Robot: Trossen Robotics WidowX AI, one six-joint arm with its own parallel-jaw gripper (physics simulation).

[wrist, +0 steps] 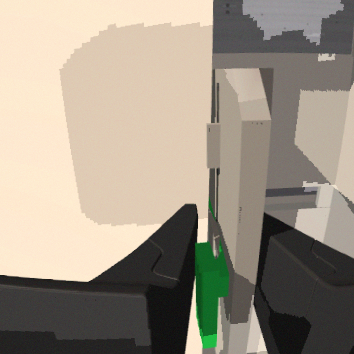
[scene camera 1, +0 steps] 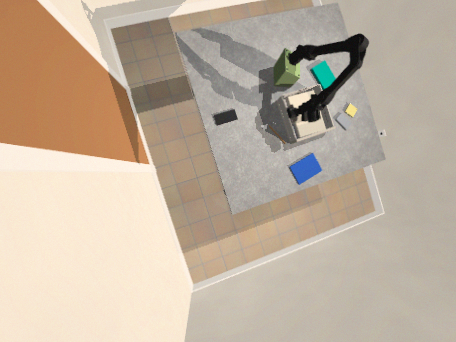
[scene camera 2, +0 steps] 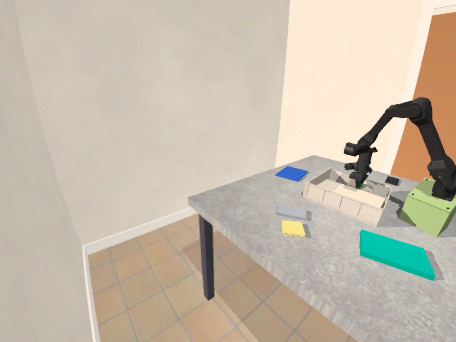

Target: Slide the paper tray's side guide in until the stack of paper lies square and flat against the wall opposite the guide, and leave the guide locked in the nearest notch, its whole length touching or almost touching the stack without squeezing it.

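Places are measured from the arm's base along level axes (x up, y back, z right), in centimetres.
Pixels of known places: gripper, fingertip midpoint: (wrist: 215, 215) (scene camera 2: 357, 188); arm's base, link origin: (scene camera 1: 292, 59) (scene camera 2: 443, 193).
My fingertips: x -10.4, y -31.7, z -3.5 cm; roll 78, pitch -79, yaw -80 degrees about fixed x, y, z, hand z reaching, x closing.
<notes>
Ahead of a thing's pixels: the offset from my fingertips to its middle.
The beige paper tray @(dz -8.7, dx +0.1, dy -0.1 cm) (scene camera 1: 329, 119) (scene camera 2: 345, 204) stands on the grey table. The cream stack of paper @(dz -10.9, dx -1.7, dy +0.6 cm) (scene camera 1: 309, 129) (scene camera 2: 376, 198) (wrist: 135, 125) lies in it. In the wrist view the beige side guide @(dz -0.4, dx -0.1, dy +1.1 cm) (wrist: 252, 175) runs upright along the stack's edge, with a thin dark line between them. Its green latch @(dz -1.0, dx -0.2, dy +1.2 cm) (wrist: 207, 285) is on the stack side. My gripper (scene camera 2: 358, 184) (wrist: 215, 215) is down in the tray, shut on the guide and latch, one finger on each side. The wall opposite the guide does not show in the wrist view; the arm partly hides the tray in scene camera 1.
A green base box (scene camera 1: 286, 72) (scene camera 2: 425, 210) and teal block @(dz -30.3, dx -3.8, dy +29.2 cm) (scene camera 1: 323, 74) (scene camera 2: 396, 253) are near the tray. Around it lie a blue block @(dz -8.0, dx -4.3, dy -38.5 cm) (scene camera 1: 305, 168) (scene camera 2: 291, 173), yellow block @(dz -50.3, dx -4.1, dy +2.7 cm) (scene camera 1: 351, 110) (scene camera 2: 293, 228), grey block @(dz -42.7, dx -4.2, dy -5.5 cm) (scene camera 1: 344, 121) (scene camera 2: 293, 212) and black block @(dz +47.3, dx -4.3, dy +2.1 cm) (scene camera 1: 225, 117) (scene camera 2: 392, 180).
</notes>
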